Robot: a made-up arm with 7 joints.
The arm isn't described. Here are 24 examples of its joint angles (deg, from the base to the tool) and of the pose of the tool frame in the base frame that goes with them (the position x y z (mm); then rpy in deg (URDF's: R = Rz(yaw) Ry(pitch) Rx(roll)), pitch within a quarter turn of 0, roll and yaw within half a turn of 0).
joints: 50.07 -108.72 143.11 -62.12 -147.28 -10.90 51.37
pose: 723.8 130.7 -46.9 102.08 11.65 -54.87
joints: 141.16 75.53 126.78 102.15 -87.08 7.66 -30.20
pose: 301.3 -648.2 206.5 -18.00 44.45 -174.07
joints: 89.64 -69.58 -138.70 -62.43 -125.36 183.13 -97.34
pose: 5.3 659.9 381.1 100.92 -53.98 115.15
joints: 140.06 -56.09 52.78 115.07 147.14 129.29 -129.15
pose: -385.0 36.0 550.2 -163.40 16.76 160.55
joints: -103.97 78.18 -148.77 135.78 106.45 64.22 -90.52
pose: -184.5 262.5 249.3 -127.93 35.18 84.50
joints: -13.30 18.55 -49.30 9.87 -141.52 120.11 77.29
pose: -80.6 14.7 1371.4 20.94 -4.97 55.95
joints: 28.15 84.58 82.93 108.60 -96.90 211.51 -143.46
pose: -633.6 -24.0 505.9 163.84 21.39 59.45
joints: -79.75 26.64 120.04 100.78 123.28 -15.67 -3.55
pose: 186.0 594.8 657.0 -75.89 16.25 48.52
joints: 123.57 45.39 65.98 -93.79 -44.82 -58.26 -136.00
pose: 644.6 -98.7 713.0 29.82 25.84 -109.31
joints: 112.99 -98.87 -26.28 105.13 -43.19 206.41 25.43
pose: 32.1 536.4 78.5 -112.56 -66.35 86.06
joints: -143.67 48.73 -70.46 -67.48 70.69 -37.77 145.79
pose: 687.4 105.8 972.4 -44.01 13.15 107.60
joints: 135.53 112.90 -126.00 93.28 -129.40 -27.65 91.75
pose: 761.0 40.6 -25.7 120.89 -10.07 -20.96
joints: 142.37 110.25 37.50 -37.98 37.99 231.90 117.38
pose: 665.2 -393.9 44.7 -47.81 -24.66 14.03
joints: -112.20 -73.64 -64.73 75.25 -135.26 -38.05 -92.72
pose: -745.8 -624.1 413.5 18.73 -19.71 94.85
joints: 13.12 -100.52 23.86 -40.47 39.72 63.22 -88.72
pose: 934.5 -35.7 542.7 65.25 -56.13 132.08
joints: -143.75 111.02 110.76 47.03 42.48 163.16 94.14
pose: 637.9 273.1 110.5 -59.54 -38.43 -72.42
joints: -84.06 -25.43 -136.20 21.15 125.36 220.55 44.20
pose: -274.4 -408.7 1196.7 134.47 49.78 -158.63
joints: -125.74 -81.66 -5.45 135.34 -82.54 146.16 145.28
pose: -251.1 -390.4 160.6 165.09 52.75 142.83
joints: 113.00 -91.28 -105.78 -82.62 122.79 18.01 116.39
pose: -573.2 482.8 204.2 164.84 27.00 66.09
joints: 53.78 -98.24 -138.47 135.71 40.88 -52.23 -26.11
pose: 360.6 -49.3 587.7 174.17 16.81 -76.20
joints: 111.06 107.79 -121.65 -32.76 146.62 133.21 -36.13
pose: 384.9 -791.0 304.4 -169.16 50.08 115.88
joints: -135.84 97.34 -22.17 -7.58 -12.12 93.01 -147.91
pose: 648.1 627.3 172.7 169.41 -72.89 50.49
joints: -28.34 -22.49 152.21 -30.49 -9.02 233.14 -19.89
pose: 317.1 -294.9 1196.1 -167.42 -16.99 135.85
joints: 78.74 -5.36 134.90 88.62 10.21 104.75 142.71
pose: -264.5 -155.3 1152.5 -47.26 60.62 158.51
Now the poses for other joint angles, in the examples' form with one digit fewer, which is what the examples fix.
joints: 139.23 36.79 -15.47 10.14 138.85 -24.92 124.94
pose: 335 -381 1373 -125.0 4.6 155.4
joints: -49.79 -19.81 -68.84 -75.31 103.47 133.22 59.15
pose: 242 -9 1145 25.4 -47.5 -111.2
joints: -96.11 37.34 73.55 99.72 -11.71 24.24 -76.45
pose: 459 162 978 141.9 39.9 47.0
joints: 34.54 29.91 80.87 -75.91 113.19 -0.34 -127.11
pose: -148 -718 978 -162.0 33.6 59.5
